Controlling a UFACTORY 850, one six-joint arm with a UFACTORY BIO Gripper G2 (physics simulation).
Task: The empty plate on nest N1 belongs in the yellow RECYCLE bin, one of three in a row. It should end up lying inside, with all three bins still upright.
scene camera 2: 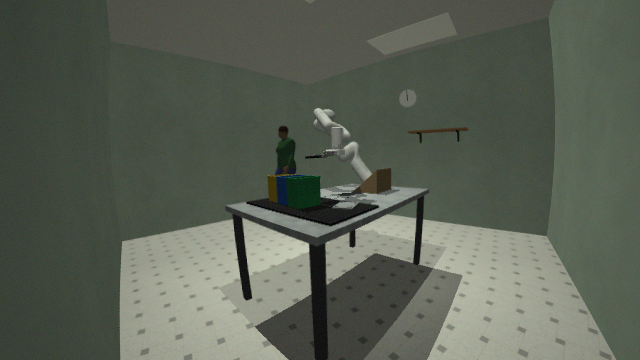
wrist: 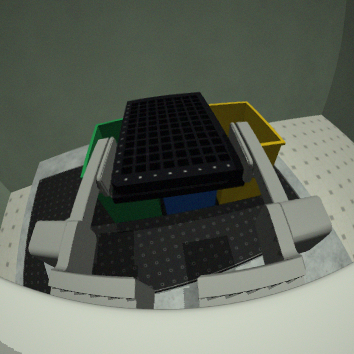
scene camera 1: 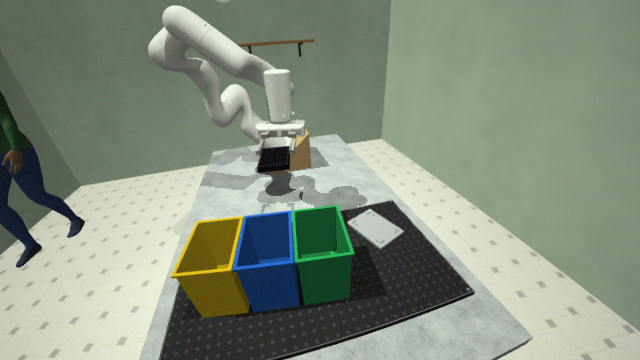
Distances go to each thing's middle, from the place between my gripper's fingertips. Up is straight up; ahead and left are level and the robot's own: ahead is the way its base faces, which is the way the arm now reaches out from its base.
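Labels:
The black plate [scene camera 1: 277, 158] is 10 mm below my hand, 10 mm to the right of it and 20 mm ahead of it. I see the green bin [scene camera 1: 322, 249] 220 mm below my hand, 40 mm to the left of it and 220 mm ahead of it. The yellow recycle bin [scene camera 1: 204, 270] is 220 mm below my hand as well, 150 mm ahead of it and 220 mm to the right of it, while the blue bin [scene camera 1: 264, 261] is 220 mm below my hand, 180 mm ahead of it and 90 mm to the right of it.

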